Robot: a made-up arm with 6 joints.
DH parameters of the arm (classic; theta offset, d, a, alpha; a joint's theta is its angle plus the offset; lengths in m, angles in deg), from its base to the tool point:
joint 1: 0 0.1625 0 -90
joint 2: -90 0 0.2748 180
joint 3: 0 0 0 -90
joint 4: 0 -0.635 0 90
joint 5: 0 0.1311 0 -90
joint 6: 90 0 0 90
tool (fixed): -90 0 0 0
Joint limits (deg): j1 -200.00..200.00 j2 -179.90..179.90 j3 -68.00..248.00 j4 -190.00..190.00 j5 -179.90..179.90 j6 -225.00..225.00
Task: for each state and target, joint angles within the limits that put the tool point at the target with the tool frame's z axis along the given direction. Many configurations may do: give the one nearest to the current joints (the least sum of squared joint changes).
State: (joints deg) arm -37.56 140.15 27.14 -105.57 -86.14 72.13
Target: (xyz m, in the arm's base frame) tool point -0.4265 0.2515 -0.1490 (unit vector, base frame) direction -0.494 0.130 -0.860
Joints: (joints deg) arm -28.15 147.32 -14.05 -99.01 -88.91 41.79
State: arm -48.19 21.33 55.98 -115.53 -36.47 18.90
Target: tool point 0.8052 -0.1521 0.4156 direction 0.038 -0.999 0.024
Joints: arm -15.18 39.00 52.72 -119.26 -19.05 25.15
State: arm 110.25 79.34 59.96 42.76 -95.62 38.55
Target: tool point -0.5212 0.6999 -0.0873 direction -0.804 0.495 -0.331
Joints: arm 134.07 91.48 63.06 31.08 -75.77 7.20
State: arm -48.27 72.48 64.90 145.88 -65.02 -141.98
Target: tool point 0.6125 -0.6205 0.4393 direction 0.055 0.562 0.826
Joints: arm -51.26 61.76 66.38 133.03 -48.66 -116.57
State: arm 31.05 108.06 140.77 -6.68 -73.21 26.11
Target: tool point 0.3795 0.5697 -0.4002 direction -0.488 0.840 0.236
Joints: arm 66.91 153.93 127.53 -16.56 -61.20 61.67
